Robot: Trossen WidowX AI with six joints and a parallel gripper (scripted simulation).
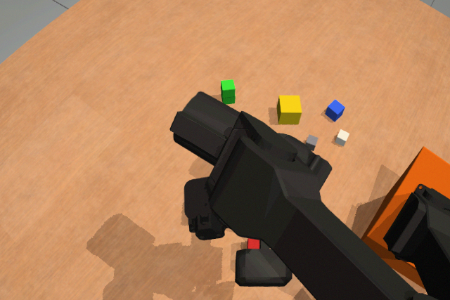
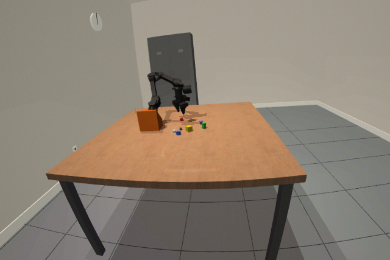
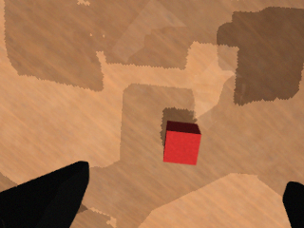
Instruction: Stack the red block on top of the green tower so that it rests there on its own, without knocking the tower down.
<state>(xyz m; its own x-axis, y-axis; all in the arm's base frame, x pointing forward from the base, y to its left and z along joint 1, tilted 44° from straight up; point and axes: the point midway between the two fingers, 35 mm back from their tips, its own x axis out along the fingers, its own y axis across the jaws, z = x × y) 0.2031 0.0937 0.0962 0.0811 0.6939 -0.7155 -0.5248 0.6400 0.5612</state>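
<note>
My gripper tip is now 5 cm above the red block. Round my gripper tip: purple cube 16 cm ahead, 11 cm to the right, 5 cm below; grey cube 1 cm ahead, 20 cm to the right, 6 cm below; yellow cube 7 cm ahead, 23 cm to the right, 5 cm below.
</note>
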